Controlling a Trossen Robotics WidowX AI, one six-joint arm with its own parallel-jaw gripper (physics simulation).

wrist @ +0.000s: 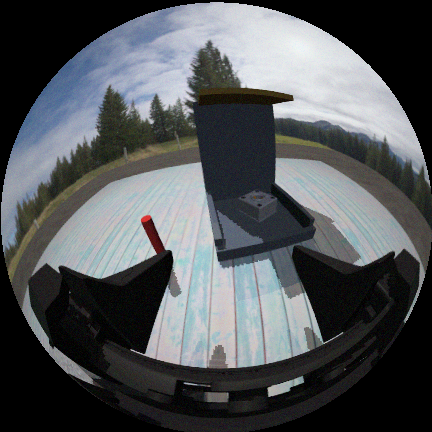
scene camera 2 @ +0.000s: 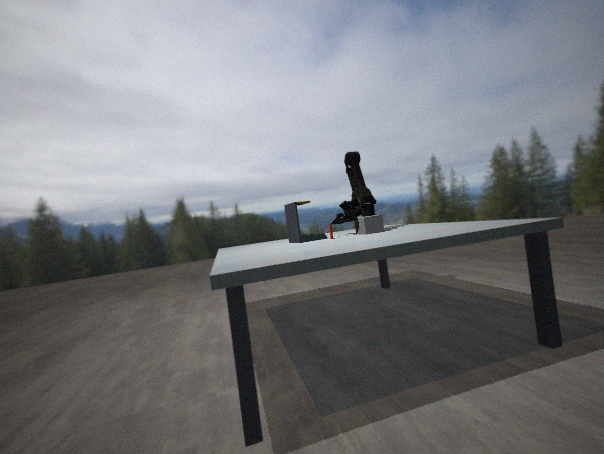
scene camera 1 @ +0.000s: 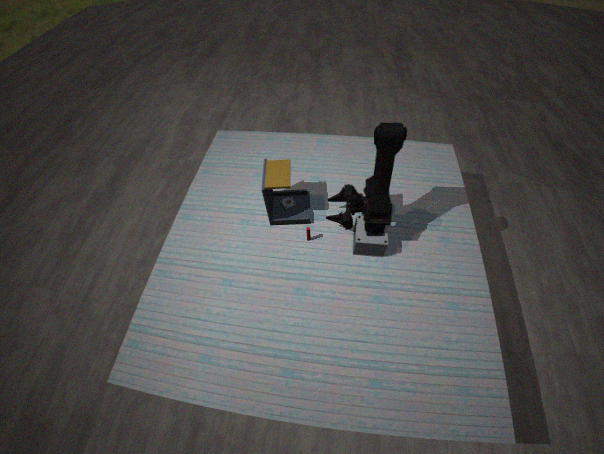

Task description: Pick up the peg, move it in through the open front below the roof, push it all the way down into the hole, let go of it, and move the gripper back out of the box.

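Frame: origin at the arm's base, x ahead, y left, z up, level; centimetres.
Seen in the pictures: gripper, fingertip midpoint: [wrist: 234,255] [scene camera 2: 333,222] [scene camera 1: 326,208]; arm's base at its link origin: [scene camera 2: 368,215] [scene camera 1: 374,228].
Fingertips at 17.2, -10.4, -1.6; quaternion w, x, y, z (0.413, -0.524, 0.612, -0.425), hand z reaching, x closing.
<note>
Pixels of each thing's middle, then the offset from my fingertips to it, as dx, dy, dz. "pt": a spot on its surface instead. Level surfaces: height alone.
- red peg at the middle of its body: [wrist: 156,242] [scene camera 1: 308,234] [scene camera 2: 331,231] +7.3, +9.0, -4.3
- grey block with the hole, body centre: [wrist: 257,203] [scene camera 1: 288,204] +16.0, -7.2, -5.8
- low front edge at a spot on its surface: [wrist: 267,246] pt +6.6, -5.7, -7.2
- table at its surface level: dz -8.3
A red peg [scene camera 1: 308,234] [scene camera 2: 331,231] [wrist: 152,233] stands upright on the table, beside the box's front corner. In the wrist view its lower end is hidden behind the left finger. The dark box has a back wall [scene camera 1: 268,206] [scene camera 2: 293,223] [wrist: 238,145], a yellow roof [scene camera 1: 277,173] [scene camera 2: 303,202] [wrist: 240,96] and an open front facing my gripper. A grey block with the hole [scene camera 1: 288,202] [wrist: 258,205] sits on the box floor. My gripper [scene camera 1: 327,208] [wrist: 234,255] is open and empty, low over the table in front of the box; the peg is outside its fingers.
Low side rims [wrist: 292,205] border the box floor, with a low front edge [wrist: 267,246]. The arm's grey base block [scene camera 1: 370,242] [scene camera 2: 370,224] stands behind the gripper on the table [scene camera 1: 300,325] [scene camera 2: 270,260]. Shadows fall beside the box and the arm.
</note>
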